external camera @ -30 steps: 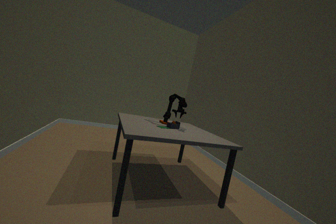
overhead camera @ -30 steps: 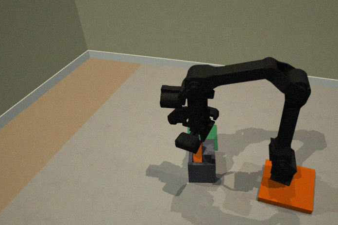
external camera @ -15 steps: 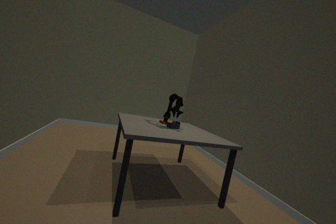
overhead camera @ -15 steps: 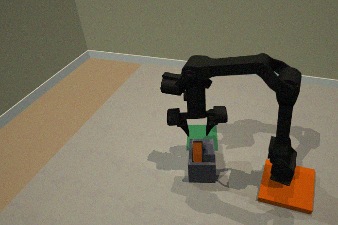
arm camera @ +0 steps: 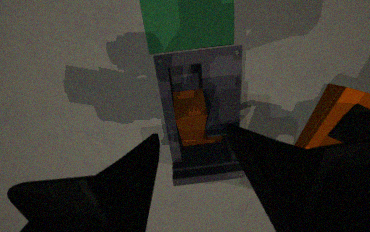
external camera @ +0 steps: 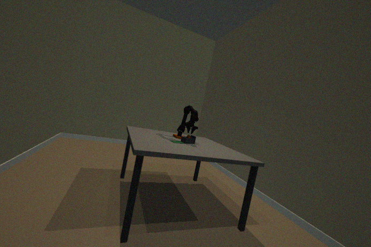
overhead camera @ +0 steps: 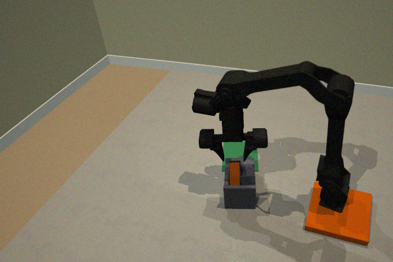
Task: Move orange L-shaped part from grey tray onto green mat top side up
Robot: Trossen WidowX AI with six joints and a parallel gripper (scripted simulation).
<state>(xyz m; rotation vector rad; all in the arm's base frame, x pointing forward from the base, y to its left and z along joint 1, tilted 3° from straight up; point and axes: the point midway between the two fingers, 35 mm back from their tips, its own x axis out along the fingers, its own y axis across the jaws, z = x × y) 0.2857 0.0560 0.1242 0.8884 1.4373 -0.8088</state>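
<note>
The orange L-shaped part is 7 cm below my gripper tip, 3 cm behind it and 2 cm to the left of it. Also, from my gripper tip: green mat: 14 cm to the right, 13 cm below, 5 cm ahead.
</note>
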